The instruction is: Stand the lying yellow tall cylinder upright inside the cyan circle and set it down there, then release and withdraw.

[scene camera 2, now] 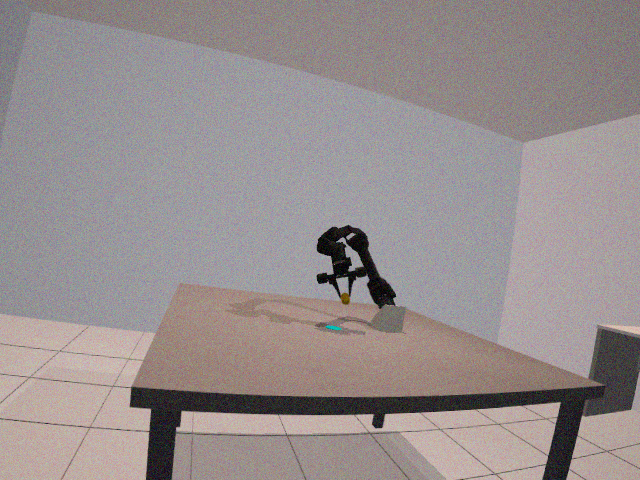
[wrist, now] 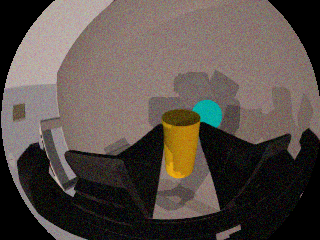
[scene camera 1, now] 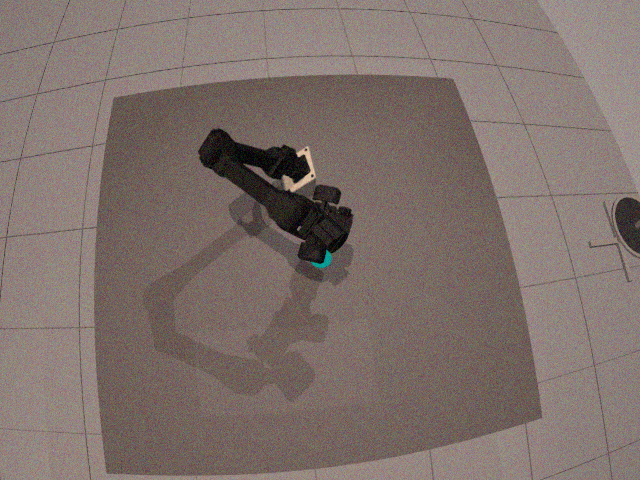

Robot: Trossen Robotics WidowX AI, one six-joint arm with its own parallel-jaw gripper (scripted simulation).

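There's a yellow tall cylinder (wrist: pixel 181 127), and it's being carried by my gripper (scene camera 1: pixel 328 230). You'd find my gripper (scene camera 2: pixel 345 297) in scene camera 2 as well. The wrist view shows my gripper (wrist: pixel 181 127) too.
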